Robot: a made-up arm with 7 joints. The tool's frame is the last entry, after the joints.
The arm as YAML. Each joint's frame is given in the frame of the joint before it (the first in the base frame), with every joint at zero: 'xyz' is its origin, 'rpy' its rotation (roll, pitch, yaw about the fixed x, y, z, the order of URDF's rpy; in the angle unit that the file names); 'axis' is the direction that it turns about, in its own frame. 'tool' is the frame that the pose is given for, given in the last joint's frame.
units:
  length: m
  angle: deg
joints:
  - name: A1
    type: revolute
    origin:
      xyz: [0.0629, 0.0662, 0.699]
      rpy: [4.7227, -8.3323, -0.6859]
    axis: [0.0, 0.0, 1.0]
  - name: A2
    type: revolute
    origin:
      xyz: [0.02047, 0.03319, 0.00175]
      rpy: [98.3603, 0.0, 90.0]
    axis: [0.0, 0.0, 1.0]
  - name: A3
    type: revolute
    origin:
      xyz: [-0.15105, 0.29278, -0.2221]
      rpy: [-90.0, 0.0, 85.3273]
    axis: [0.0, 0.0, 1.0]
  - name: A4
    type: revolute
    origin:
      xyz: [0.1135, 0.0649, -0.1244]
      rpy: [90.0, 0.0, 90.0]
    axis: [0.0, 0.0, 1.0]
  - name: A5
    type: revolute
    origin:
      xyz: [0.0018, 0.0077, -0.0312]
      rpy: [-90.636, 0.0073, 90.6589]
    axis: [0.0, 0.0, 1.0]
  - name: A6
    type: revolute
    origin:
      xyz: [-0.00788, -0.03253, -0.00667]
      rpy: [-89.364, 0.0, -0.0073]
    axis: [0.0, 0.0, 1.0]
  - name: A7
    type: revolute
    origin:
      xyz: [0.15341, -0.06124, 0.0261]
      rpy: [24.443, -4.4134, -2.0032]
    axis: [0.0, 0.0, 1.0]
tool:
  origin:
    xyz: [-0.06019, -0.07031, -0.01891]
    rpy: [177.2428, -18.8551, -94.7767]
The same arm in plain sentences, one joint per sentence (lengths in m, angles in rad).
The arm has seven revolute joints in a row. What follows holds with every joint at zero, and every direction is one of the base frame's. The first joint sits 0.0629 m along +x and 0.0662 m along +y and 0.6990 m along +z from the base frame's origin and rotates about the direction (-0.145398, -0.080599, 0.986085). The second joint sits 0.0200 m along +x and 0.0327 m along +y and 0.0074 m along +z from the first joint and rotates about +x. The third joint sits 0.2221 m along -x and 0.1744 m along -y and 0.2795 m along +z from the second joint and rotates about -y. The fourth joint sits 0.0649 m along -x and 0.1244 m along +y and 0.1135 m along +z from the third joint and rotates about +z. The fifth joint sits 0.0018 m along -x and 0.0077 m along -y and 0.0312 m along -z from the fourth joint and rotates about the direction (0.999872, 0.0115, -0.0111). The sixth joint sits 0.0064 m along -x and 0.0078 m along +y and 0.0326 m along +z from the fifth joint and rotates about -z. The seventh joint sits 0.0630 m along +x and 0.1527 m along -y and 0.0261 m along -z from the sixth joint and rotates about the direction (0.410088, 0.089197, -0.907674). The tool frame, which is the frame that the pose is given for, sits 0.0535 m along +x and 0.0590 m along +y and 0.0508 m along +z from the seventh joint; its axes are the base frame's turned by roll -0.0056, pitch -0.1020 and yaw 0.1181 rad (as in URDF: about the fixed x, then y, then z).
